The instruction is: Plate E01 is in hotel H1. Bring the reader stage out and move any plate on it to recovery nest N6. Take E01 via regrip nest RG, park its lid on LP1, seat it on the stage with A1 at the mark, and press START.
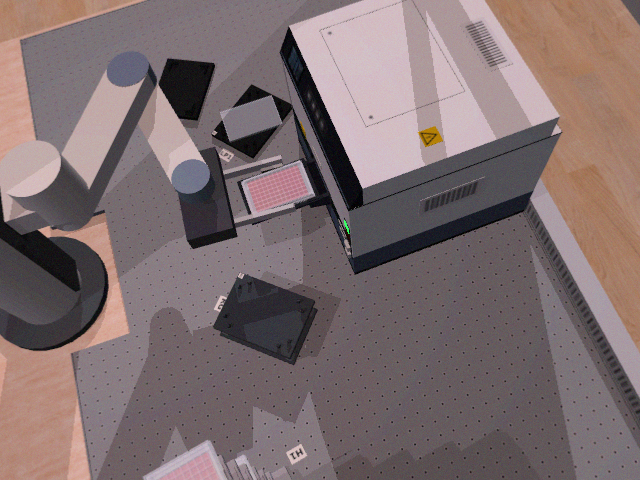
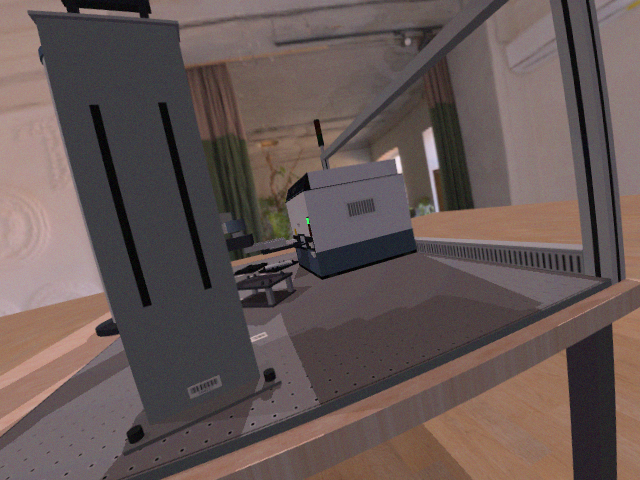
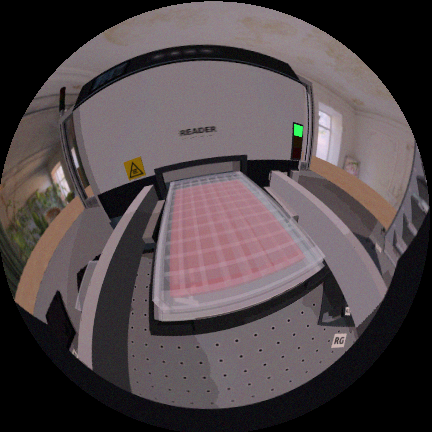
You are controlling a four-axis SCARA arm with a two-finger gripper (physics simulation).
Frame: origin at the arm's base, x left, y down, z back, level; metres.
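Seen in the pictures: gripper, between the fingertips: [image 1: 288,182] [image 2: 285,240] [image 3: 214,184]; arm's base, origin of its link: [image 1: 51,293].
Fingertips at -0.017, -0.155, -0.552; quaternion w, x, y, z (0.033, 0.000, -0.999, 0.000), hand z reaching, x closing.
Observation:
Pixels of each thing's middle, then the offset from my fingertips to it, as dx, dy, dz. "spot": a spot on its surface instead.
- plate with pink wells, middle of its body: [image 3: 219,211] [image 1: 277,188] +0.001, +0.010, +0.023
- black reader stage, a spot on its surface: [image 3: 200,326] spot: +0.025, +0.018, +0.092
- reader, middle of its body: [image 1: 409,128] [image 3: 191,138] [image 2: 343,218] +0.008, -0.033, -0.254
- clear lid, middle of its body: [image 1: 251,118] [image 3: 91,285] [image 2: 278,265] +0.267, +0.128, +0.026
- black nest LP1, middle of its body: [image 1: 252,119] [image 3: 92,285] [image 2: 278,265] +0.268, +0.132, +0.024
- Regrip nest RG, middle of its body: [image 1: 266,317] [image 3: 356,274] [image 2: 260,288] -0.209, +0.107, +0.126
- Hotel tower, middle of its body: [image 2: 161,211] -0.574, -0.120, +0.229
- pink-welled plate, a spot on its surface: [image 1: 191,467] spot: -0.488, -0.287, +0.232
- H1 label, a spot on its surface: [image 1: 296,454] spot: -0.466, +0.142, +0.150
- black nest, middle of its body: [image 1: 182,87] [image 2: 251,268] +0.419, +0.133, +0.158
- reader's lamp, middle of its body: [image 1: 346,227] [image 3: 297,130] [image 2: 307,220] -0.156, -0.057, -0.069
A plate with pink wells [image 1: 279,187] [image 3: 225,235] lies flat on the black reader stage [image 3: 200,326], out in front of the reader [image 1: 413,77] [image 2: 361,206] [image 3: 200,100]. My gripper [image 1: 277,186] [image 3: 214,184] has one finger along each long side of this plate. Dark gaps show beside the pads, and the gripper looks open. A clear lid [image 1: 250,118] lies on black nest LP1 [image 1: 253,148]. Regrip nest RG [image 1: 268,317] [image 2: 263,280] holds no plate. The plate's A1 corner and the START button cannot be made out.
Hotel tower [image 2: 144,206] stands near the table's edge. A pink-welled plate [image 1: 191,467] shows at the top of a stack by the H1 label [image 1: 296,454]. Another black nest [image 1: 187,87] is behind the arm. The reader's lamp [image 1: 346,226] [image 2: 308,221] [image 3: 298,130] is green.

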